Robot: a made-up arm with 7 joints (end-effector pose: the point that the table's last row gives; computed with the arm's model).
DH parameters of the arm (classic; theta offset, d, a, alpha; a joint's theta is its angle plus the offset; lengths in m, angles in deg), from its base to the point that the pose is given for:
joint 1: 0 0.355 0 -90
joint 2: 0 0 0 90
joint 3: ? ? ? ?
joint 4: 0 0 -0.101 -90
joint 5: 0 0.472 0 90
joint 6: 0 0 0.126 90
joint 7: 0 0 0 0
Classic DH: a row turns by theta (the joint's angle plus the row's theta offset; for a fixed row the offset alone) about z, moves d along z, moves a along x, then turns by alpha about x.
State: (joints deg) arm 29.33 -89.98 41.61 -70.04 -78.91 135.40 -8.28
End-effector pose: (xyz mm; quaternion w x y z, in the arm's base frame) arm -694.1 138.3 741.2 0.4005 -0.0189 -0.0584 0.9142
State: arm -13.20 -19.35 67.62 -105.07 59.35 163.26 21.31
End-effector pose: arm 354.9 485.0 712.8 0.5190 -0.8161 0.0199 -0.2534
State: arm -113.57 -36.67 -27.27 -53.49 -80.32 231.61 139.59
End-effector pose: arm -57.2 87.1 996.8 0.5223 0.2820 -0.1116 0.7970
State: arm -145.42 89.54 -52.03 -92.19 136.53 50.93 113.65
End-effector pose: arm -595.8 202.8 -105.6 0.6883 0.7196 0.0573 -0.0722
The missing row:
joint 3: 0 0.235 0.108 90
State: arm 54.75 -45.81 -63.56 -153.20 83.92 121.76 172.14
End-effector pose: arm 520.5 -36.6 298.7 0.1219 -0.3099 -0.5342 -0.7770
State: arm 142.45 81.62 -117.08 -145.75 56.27 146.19 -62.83
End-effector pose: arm 405.9 249.6 659.0 0.3448 0.7387 0.4160 0.4030
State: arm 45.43 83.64 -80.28 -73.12 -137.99 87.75 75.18
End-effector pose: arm 819.8 -81.2 305.6 0.8467 -0.1773 0.2847 0.4131
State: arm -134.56 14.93 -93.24 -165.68 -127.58 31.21 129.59
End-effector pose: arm -165.4 397.8 146.7 0.2740 -0.0557 -0.0726 -0.9574
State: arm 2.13 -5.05 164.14 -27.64 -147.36 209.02 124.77
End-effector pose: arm -349.0 9.5 929.4 0.8356 0.1766 -0.4615 -0.2398
